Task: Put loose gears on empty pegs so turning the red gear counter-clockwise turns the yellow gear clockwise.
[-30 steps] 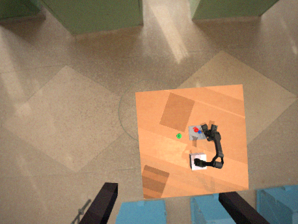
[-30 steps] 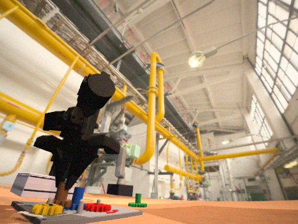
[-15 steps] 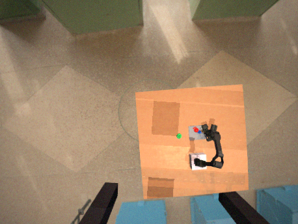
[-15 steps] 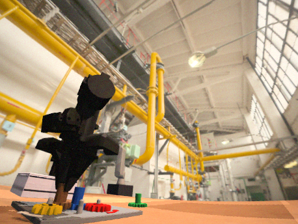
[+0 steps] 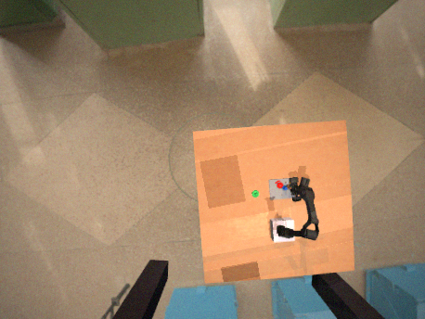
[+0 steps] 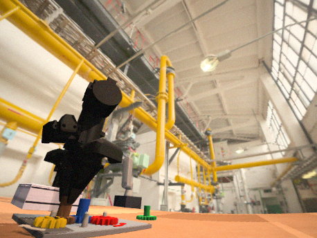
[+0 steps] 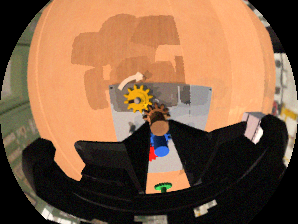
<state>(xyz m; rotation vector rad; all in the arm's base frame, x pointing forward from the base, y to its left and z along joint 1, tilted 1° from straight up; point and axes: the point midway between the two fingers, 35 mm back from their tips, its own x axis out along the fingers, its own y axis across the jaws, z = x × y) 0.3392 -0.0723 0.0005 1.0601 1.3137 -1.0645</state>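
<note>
My gripper tip is now 1 cm above the brown gear. The rest, counted from my gripper tip: blue gear 4 cm to the left, 1 cm below, 1 cm behind; yellow gear 3 cm ahead, 2 cm to the right, 2 cm below; grey board 5 cm to the left, 3 cm below, 2 cm behind.
</note>
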